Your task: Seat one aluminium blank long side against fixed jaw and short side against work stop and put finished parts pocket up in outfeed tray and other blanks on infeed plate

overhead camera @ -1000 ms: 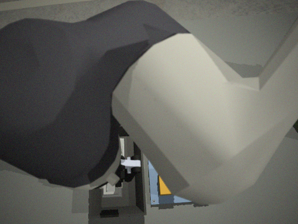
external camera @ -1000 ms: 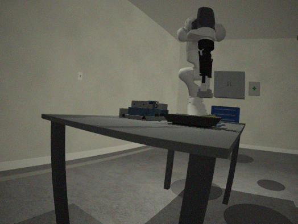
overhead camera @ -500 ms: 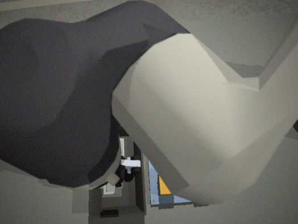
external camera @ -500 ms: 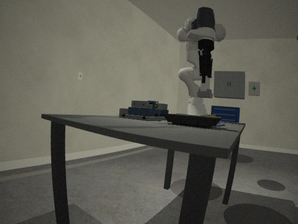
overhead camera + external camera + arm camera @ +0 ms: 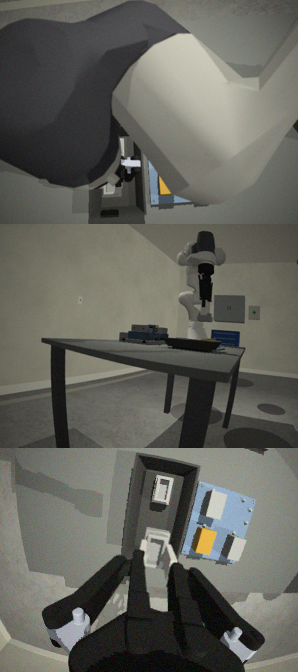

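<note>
The brass blank lies 160 mm below my hand, 130 mm behind it and 10 mm to the right of it. Also, from my hand: work stop 310 mm to the right, 90 mm below, 30 mm behind; moving jaw 360 mm to the right, 110 mm below, 60 mm behind; fixed jaw 350 mm to the right, 110 mm below.
</note>
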